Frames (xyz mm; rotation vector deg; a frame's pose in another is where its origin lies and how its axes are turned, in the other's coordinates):
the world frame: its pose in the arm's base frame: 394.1 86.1 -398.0 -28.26 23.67 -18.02
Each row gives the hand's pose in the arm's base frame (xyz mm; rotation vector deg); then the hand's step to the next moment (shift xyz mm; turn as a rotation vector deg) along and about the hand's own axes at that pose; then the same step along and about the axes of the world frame.
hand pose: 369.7 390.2 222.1 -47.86 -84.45 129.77
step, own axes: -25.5 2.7 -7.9 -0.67 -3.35 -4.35
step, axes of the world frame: 24.5 -4.5 10.0 0.45 3.09 4.56
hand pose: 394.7 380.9 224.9 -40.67 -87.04 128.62
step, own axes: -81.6 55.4 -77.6 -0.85 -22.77 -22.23
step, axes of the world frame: 116.5 46.5 2.2 -2.30 15.90 27.48
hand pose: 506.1 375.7 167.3 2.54 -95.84 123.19
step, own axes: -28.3 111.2 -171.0 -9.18 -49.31 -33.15
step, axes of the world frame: 21.0 194.7 -63.8 3.52 20.40 56.45
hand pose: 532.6 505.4 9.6 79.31 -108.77 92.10
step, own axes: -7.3 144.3 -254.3 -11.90 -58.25 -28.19
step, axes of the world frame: -254.0 144.6 -11.9 12.77 19.55 61.52
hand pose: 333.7 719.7 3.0 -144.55 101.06 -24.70
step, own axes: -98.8 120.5 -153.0 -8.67 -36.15 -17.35
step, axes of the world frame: -214.2 -30.6 29.3 7.27 13.25 38.14
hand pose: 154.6 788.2 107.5 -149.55 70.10 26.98
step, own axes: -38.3 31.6 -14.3 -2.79 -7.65 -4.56
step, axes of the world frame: -47.7 -19.7 1.2 0.68 2.44 8.98
